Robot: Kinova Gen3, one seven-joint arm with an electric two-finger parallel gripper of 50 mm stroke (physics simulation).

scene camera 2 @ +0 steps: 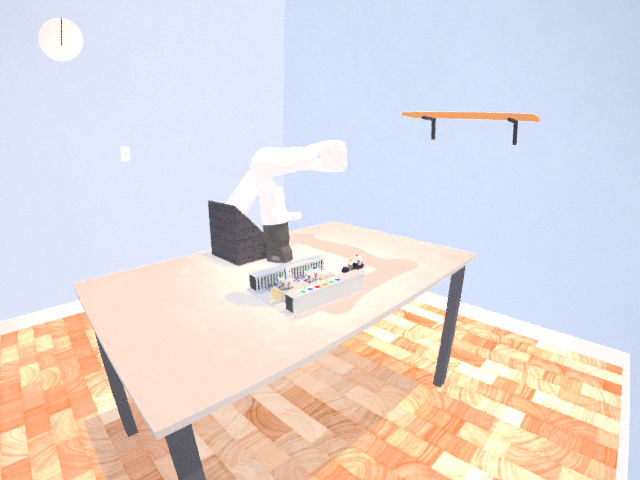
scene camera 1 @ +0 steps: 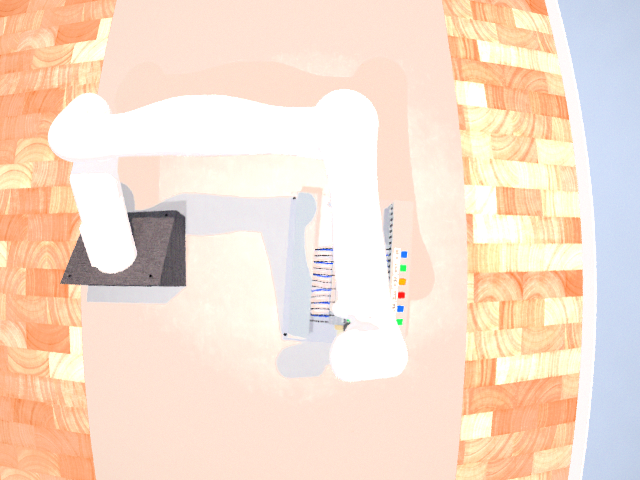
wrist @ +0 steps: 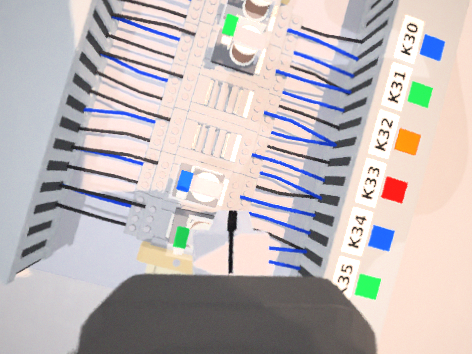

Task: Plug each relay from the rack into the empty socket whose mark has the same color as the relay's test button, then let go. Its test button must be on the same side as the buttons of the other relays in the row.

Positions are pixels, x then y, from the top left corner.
Scene:
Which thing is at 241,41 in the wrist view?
A green-button relay.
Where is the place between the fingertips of my gripper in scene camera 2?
At 288,278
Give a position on a yellowish end piece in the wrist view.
At 150,254

